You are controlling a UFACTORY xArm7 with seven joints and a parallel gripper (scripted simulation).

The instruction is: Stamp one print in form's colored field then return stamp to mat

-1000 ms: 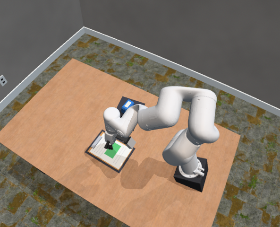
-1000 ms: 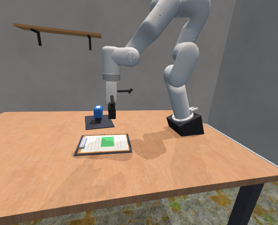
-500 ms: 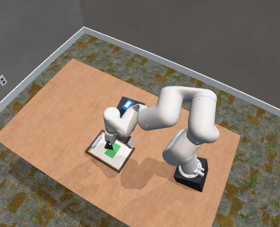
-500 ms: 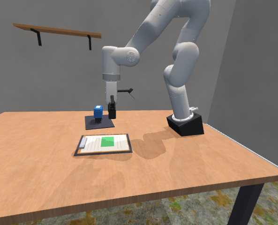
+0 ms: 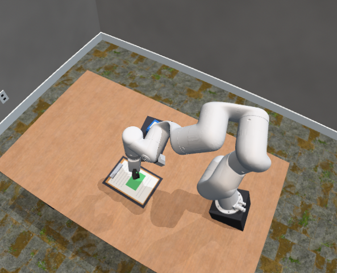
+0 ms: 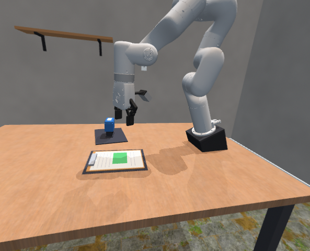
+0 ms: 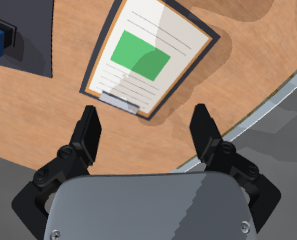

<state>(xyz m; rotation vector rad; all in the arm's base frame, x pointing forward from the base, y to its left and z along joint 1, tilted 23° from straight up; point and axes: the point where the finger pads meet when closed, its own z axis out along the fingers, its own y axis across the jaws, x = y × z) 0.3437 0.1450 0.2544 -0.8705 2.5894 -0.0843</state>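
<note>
Right now the blue stamp is 120 mm ahead of my hand, 260 mm to the right of it and 130 mm below it. The rest, counted from my hand: dark mat: 120 mm ahead, 260 mm to the right, 180 mm below; form: 40 mm ahead, 10 mm to the left, 180 mm below; black stamp base: 120 mm ahead, 260 mm to the right, 160 mm below.
</note>
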